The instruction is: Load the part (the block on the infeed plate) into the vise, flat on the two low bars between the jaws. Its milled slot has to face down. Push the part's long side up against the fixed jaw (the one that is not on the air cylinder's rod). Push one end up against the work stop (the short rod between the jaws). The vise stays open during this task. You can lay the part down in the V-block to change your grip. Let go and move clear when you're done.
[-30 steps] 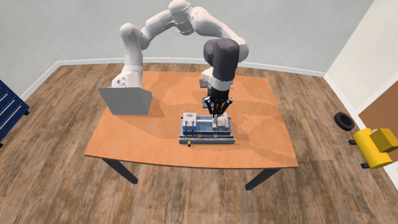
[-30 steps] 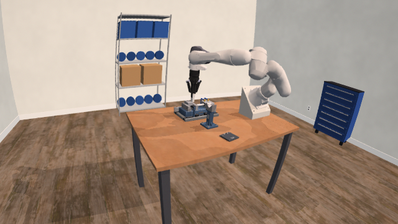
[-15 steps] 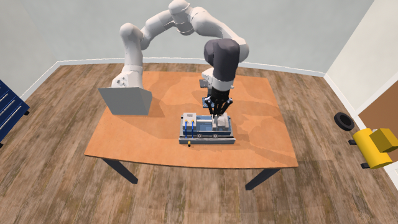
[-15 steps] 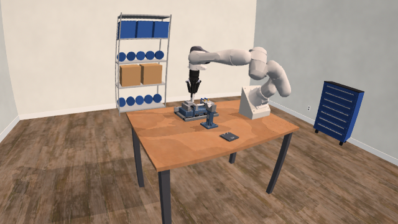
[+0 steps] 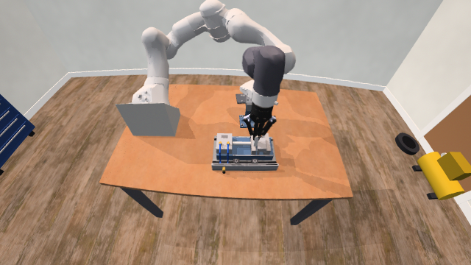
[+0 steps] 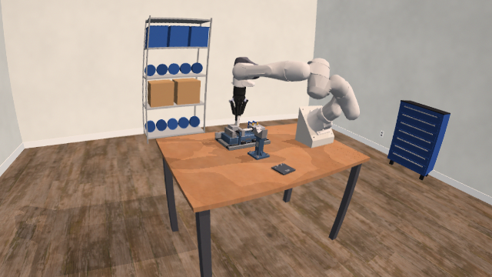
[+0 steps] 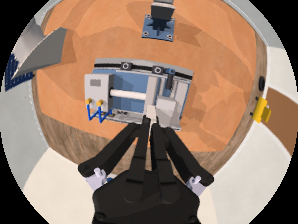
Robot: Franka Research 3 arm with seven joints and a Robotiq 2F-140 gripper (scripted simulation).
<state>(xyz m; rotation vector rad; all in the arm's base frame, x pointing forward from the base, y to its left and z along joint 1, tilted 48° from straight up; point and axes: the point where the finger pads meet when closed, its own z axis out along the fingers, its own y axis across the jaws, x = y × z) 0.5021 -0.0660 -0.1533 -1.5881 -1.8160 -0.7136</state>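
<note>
The part is 50 mm below my hand and 30 mm ahead of it. From my hand the other things lie so: fixed jaw (60 mm below, 60 mm ahead, 30 mm to the left); air cylinder (140 mm behind, 60 mm below, 10 mm to the left); vise (100 mm below, 40 mm behind, 20 mm to the left).
</note>
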